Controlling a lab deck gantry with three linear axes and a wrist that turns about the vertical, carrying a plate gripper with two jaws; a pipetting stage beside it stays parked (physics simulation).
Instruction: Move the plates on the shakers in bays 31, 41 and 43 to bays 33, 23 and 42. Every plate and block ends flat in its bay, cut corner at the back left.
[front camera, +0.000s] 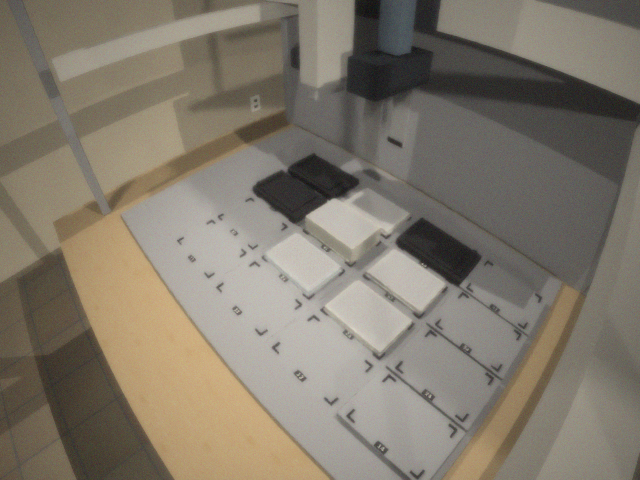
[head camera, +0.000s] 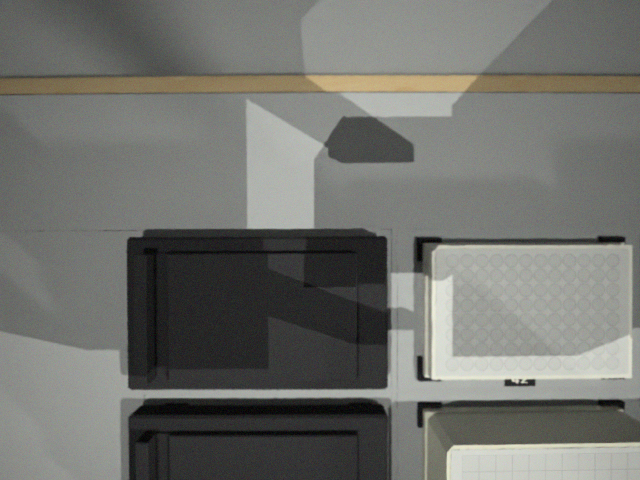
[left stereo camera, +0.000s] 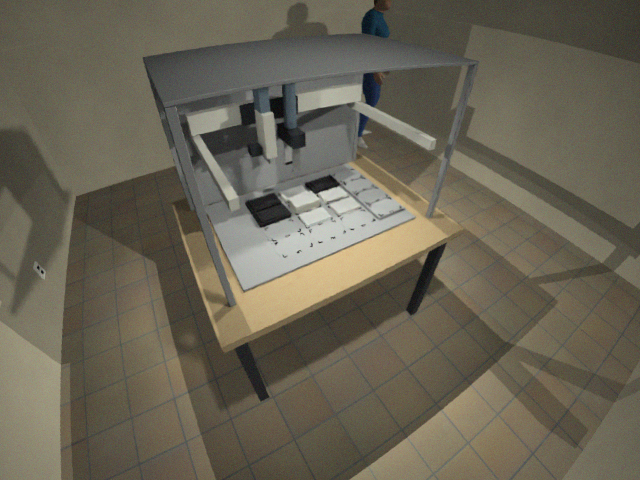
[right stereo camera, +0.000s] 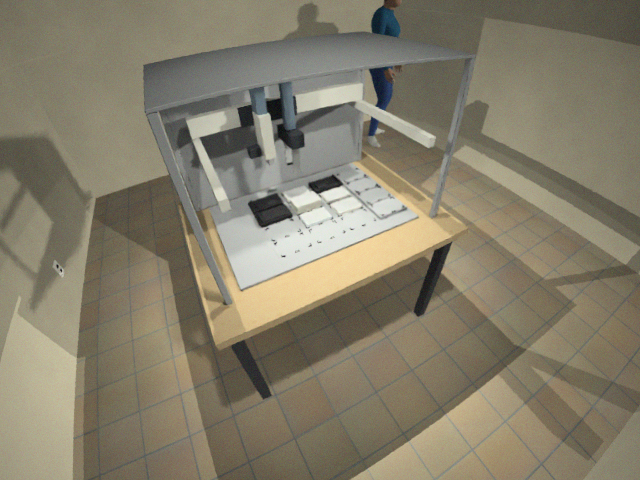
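Seen in the pictures: gripper, fingertip midpoint: (front camera: 383, 150) (left stereo camera: 292, 167) (right stereo camera: 293, 167); robot's base, origin of the base link: (front camera: 179, 241) (left stereo camera: 284, 256) (right stereo camera: 282, 256).
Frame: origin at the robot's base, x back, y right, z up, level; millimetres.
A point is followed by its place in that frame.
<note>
My gripper (front camera: 382, 139) {x -228, y -364, z 160 mm} (left stereo camera: 288, 155) {x -228, y -364, z 160 mm} (right stereo camera: 288, 156) {x -228, y -364, z 160 mm} is raised above the back of the deck, open, with no plate between its jaws. A white plate (front camera: 381, 209) {x -240, y -368, z 14 mm} (head camera: 537, 315) {x -231, y -362, z 14 mm} lies flat in bay 42, its cut corner at the back left in the head view. Another white plate (front camera: 405, 281) {x -395, y -248, z 14 mm} lies in bay 33, and one more plate (front camera: 367, 316) {x -395, y -144, z 14 mm} lies in bay 23. The black shakers in bay 41 (front camera: 323, 175) {x -74, y -355, z 24 mm} (head camera: 217, 315) {x -38, y -365, z 24 mm}, bay 31 (front camera: 289, 195) {x -76, y -249, z 24 mm} (head camera: 263, 457) {x -64, y -282, z 24 mm} and bay 43 (front camera: 438, 250) {x -400, y -349, z 24 mm} carry no plates. The gripper does not show in the head view.
A tall white block (front camera: 343, 224) {x -235, y -252, z 42 mm} (head camera: 547, 465) {x -220, y -287, z 42 mm} stands in bay 32, between the shaker in bay 31 and the plate in bay 33. A white plate (front camera: 302, 263) {x -235, y -145, z 14 mm} lies in bay 22. The parked pipetting stage (front camera: 326, 43) (left stereo camera: 266, 135) hangs left of the gripper. A person (left stereo camera: 373, 77) stands behind the table.
</note>
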